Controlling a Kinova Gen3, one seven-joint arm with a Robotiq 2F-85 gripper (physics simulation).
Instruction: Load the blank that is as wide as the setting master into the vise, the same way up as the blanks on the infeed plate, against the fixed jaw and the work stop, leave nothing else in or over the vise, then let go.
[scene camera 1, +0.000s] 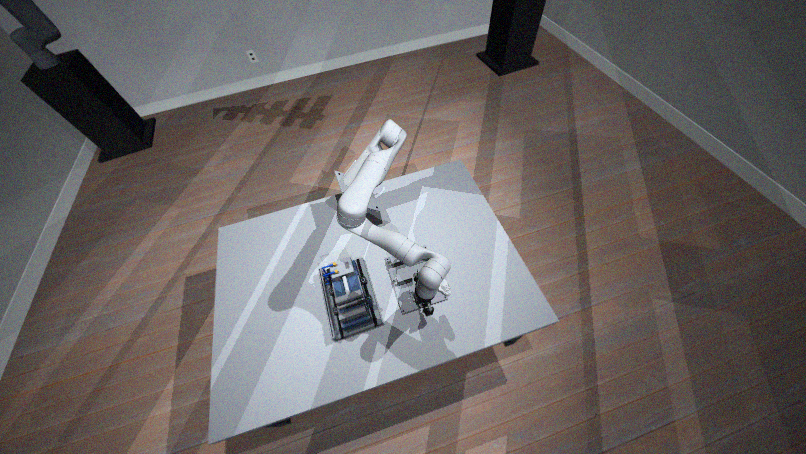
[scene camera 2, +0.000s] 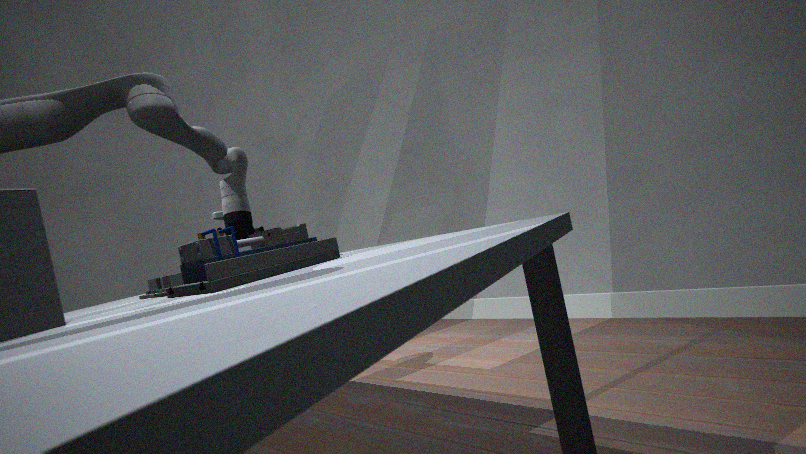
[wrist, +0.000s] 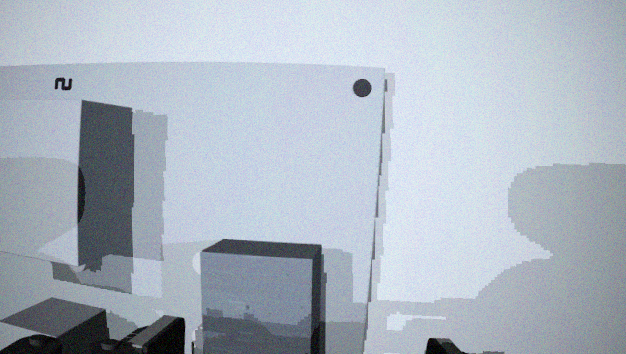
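Places are measured from the arm's base along level axes (x ahead, y left, z up), in centimetres.
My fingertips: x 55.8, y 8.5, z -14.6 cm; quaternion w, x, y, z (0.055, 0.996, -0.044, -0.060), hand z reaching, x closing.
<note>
For each thing: its middle in the pictures, then the offset to it from my fingertips. "pt": a spot on its surface instead. Level surfaces: height alone.
- infeed plate at the middle of its body: (wrist: 87, 272) (scene camera 1: 415, 277) dx -10.6, dy +1.8, dz -2.9 cm
- grey-blue block at the middle of its body: (wrist: 263, 318) dx -1.7, dy +0.9, dz -1.3 cm
- pale blank at the middle of its body: (wrist: 61, 177) dx -10.0, dy +6.3, dz -0.7 cm
- vise at the middle of its body: (scene camera 2: 256, 253) (scene camera 1: 347, 293) dx -13.5, dy -25.8, dz +1.6 cm
- grey piece at a spot on its surface: (scene camera 1: 346, 286) pt dx -14.6, dy -25.1, dz +5.2 cm
- white table at its surface level: dz -3.3 cm
My gripper (scene camera 1: 425, 307) (wrist: 306, 345) is open and low over the right part of the infeed plate (wrist: 260, 150). In the wrist view a grey-blue block (wrist: 257, 290) stands upright between the fingers, nearer the left one; whether it is the setting master or a blank I cannot tell. A pale blank (wrist: 40, 135) stands by the mark "2", and another block (wrist: 57, 315) shows at the lower left. The vise (scene camera 1: 371, 307) (scene camera 2: 276, 263) lies left of the plate in scene camera 1. In scene camera 2 the vise hides my fingertips.
Blue-handled parts (scene camera 1: 328, 271) (scene camera 2: 235, 241) stand at one end of the vise, with a blue and grey piece (scene camera 1: 346, 286) between its rails. The white table (scene camera 1: 265, 360) (scene camera 2: 225, 332) carries both fixtures. A grey box-shaped body (scene camera 2: 25, 265) stands at the left of scene camera 2.
</note>
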